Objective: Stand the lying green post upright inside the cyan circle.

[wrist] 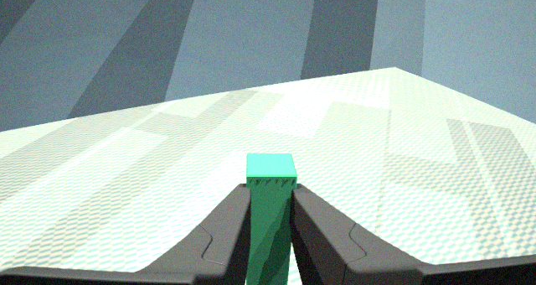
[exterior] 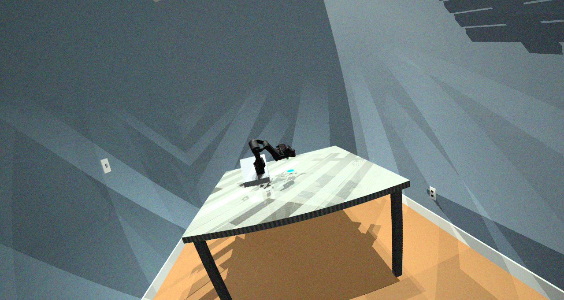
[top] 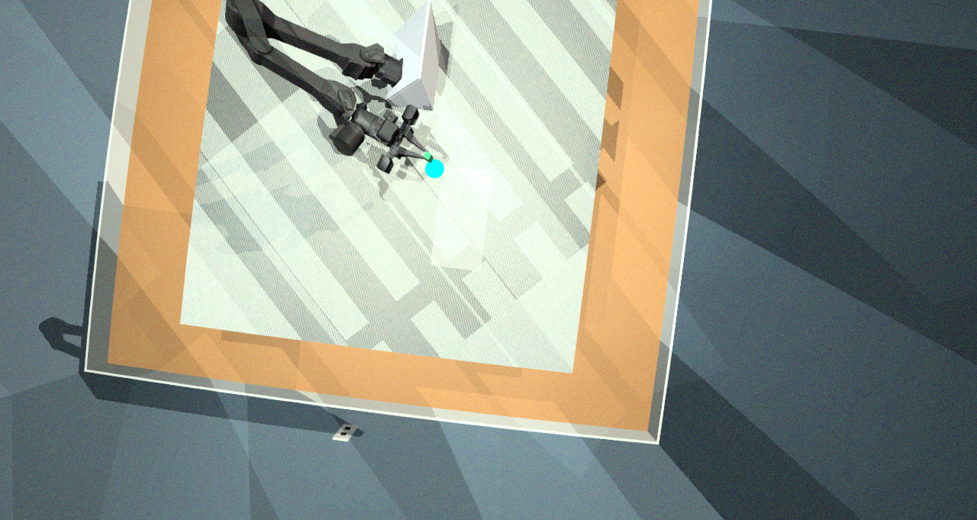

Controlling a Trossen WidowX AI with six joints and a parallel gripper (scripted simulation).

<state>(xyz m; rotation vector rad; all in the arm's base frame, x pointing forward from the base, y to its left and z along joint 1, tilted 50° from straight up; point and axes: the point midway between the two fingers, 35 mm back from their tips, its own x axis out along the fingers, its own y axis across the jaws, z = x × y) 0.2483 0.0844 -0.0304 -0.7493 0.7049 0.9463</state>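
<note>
My gripper tip is 10 mm to the left of the cyan circle and 160 mm above it. From my gripper tip the other things lie so: green post: 20 mm below.
</note>
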